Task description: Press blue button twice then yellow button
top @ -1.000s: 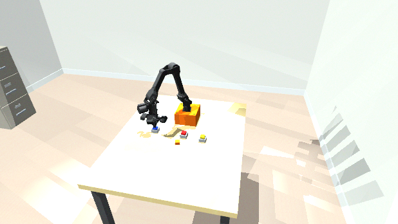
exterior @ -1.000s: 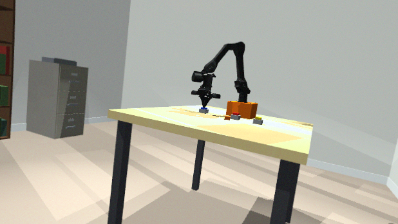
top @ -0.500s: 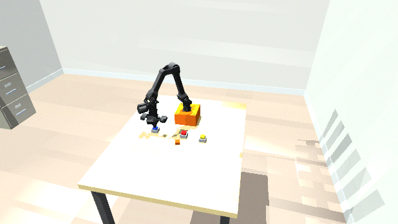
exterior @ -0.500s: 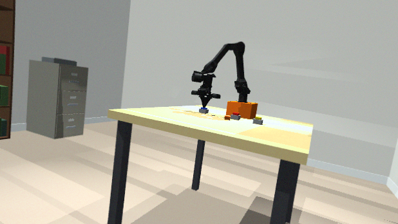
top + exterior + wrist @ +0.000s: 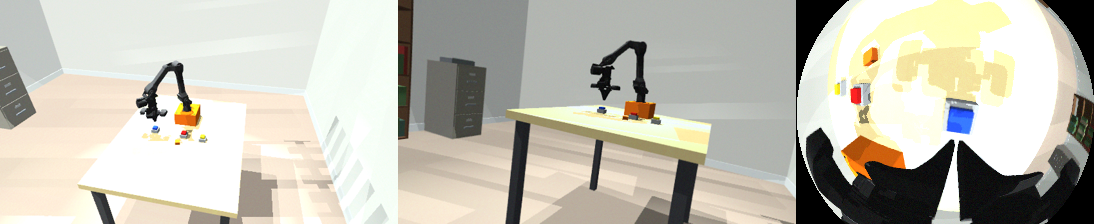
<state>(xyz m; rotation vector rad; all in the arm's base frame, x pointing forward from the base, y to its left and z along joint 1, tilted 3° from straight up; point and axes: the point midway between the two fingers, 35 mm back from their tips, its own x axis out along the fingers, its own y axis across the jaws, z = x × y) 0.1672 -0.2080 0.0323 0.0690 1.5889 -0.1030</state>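
My gripper tip is 5 cm above the blue button. The rest, counted from my gripper tip: red button 4 cm ahead, 21 cm to the left, 5 cm below; then small orange block 12 cm ahead, 18 cm to the left, 7 cm below; then yellow button 7 cm ahead, 35 cm to the left, 5 cm below.
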